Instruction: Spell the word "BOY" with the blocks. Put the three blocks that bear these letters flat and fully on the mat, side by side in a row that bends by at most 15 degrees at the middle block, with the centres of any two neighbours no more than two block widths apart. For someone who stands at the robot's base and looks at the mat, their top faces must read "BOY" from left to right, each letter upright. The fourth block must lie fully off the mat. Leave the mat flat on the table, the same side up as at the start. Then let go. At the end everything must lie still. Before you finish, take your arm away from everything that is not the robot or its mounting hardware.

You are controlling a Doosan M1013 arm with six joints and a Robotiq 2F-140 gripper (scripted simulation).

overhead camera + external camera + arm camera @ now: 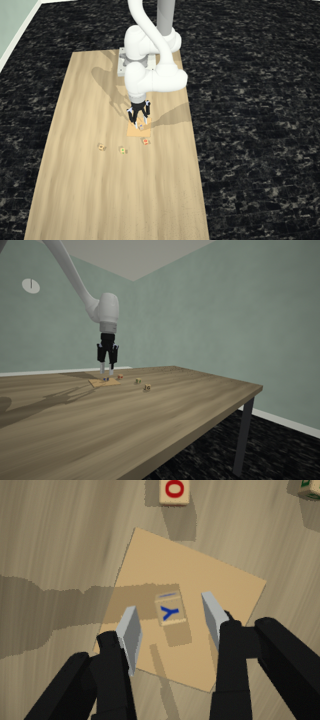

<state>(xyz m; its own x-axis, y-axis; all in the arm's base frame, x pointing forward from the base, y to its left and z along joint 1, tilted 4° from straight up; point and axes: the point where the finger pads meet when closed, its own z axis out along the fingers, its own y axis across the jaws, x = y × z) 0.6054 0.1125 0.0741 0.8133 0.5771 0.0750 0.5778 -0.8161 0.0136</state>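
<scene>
My gripper is now 70 mm above the tan square mat, 10 mm to the left of it and 10 mm past it.
</scene>
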